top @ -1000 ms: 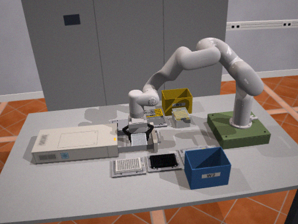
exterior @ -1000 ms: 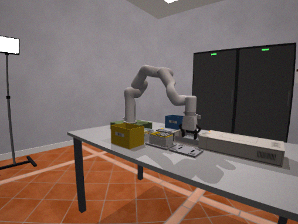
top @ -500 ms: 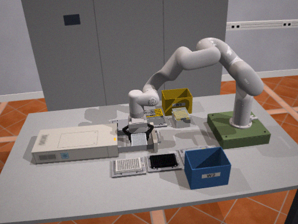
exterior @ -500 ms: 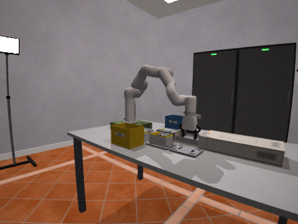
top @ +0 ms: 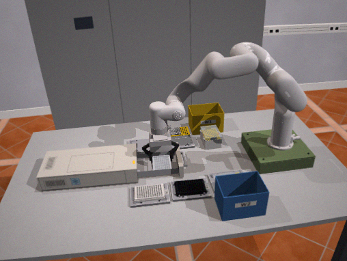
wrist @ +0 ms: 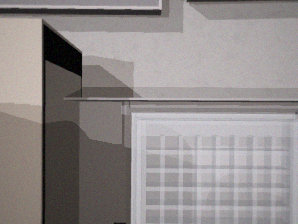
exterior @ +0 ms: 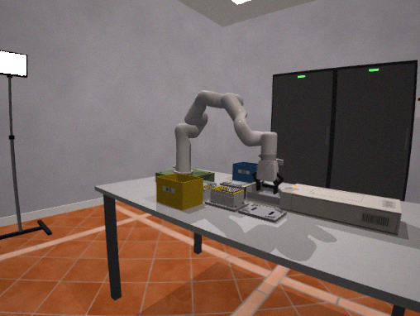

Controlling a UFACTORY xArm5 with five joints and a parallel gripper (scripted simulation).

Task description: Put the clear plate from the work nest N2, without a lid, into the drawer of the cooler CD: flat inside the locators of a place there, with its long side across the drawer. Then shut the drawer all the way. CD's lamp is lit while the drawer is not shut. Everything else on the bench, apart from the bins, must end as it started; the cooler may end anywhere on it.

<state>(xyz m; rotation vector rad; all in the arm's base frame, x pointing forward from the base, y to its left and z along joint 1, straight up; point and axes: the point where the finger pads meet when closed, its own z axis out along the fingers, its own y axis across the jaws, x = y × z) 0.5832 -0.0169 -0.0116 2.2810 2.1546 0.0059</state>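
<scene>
My gripper is now 30 mm above the clear plate. Round my hand: beige cooler CD 190 mm ahead, 10 mm to the right, 10 mm below; white plate 80 mm ahead, 180 mm to the left, 30 mm below; drawer 40 mm ahead, 10 mm below.
</scene>
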